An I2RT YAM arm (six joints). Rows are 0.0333 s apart.
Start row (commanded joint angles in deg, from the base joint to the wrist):
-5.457, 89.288, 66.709, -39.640, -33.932, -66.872
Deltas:
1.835, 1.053, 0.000, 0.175, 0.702, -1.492
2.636, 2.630, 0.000, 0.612, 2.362, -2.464
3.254, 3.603, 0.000, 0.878, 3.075, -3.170
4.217, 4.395, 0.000, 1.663, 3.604, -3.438
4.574, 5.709, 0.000, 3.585, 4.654, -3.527
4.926, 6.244, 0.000, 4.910, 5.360, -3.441
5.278, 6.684, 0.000, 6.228, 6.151, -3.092
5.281, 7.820, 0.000, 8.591, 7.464, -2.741
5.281, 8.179, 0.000, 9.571, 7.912, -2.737
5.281, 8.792, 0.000, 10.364, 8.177, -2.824
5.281, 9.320, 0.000, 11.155, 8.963, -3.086
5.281, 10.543, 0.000, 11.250, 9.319, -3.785
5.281, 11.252, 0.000, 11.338, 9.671, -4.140
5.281, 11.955, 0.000, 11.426, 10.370, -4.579
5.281, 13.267, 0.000, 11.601, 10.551, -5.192
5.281, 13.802, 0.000, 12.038, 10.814, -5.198
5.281, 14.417, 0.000, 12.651, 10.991, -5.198
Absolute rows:
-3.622, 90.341, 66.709, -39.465, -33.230, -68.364
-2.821, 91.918, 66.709, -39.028, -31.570, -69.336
-2.203, 92.891, 66.709, -38.762, -30.857, -70.042
-1.240, 93.683, 66.709, -37.977, -30.328, -70.310
-0.883, 94.997, 66.709, -36.055, -29.278, -70.399
-0.531, 95.532, 66.709, -34.730, -28.572, -70.313
-0.179, 95.972, 66.709, -33.412, -27.781, -69.964
-0.176, 97.108, 66.709, -31.049, -26.468, -69.613
-0.176, 97.467, 66.709, -30.069, -26.020, -69.609
-0.176, 98.080, 66.709, -29.276, -25.755, -69.696
-0.176, 98.608, 66.709, -28.485, -24.969, -69.958
-0.176, 99.831, 66.709, -28.390, -24.613, -70.657
-0.176, 100.540, 66.709, -28.302, -24.261, -71.012
-0.176, 101.243, 66.709, -28.214, -23.562, -71.451
-0.176, 102.555, 66.709, -28.039, -23.381, -72.064
-0.176, 103.090, 66.709, -27.602, -23.118, -72.070
-0.176, 103.705, 66.709, -26.989, -22.941, -72.070

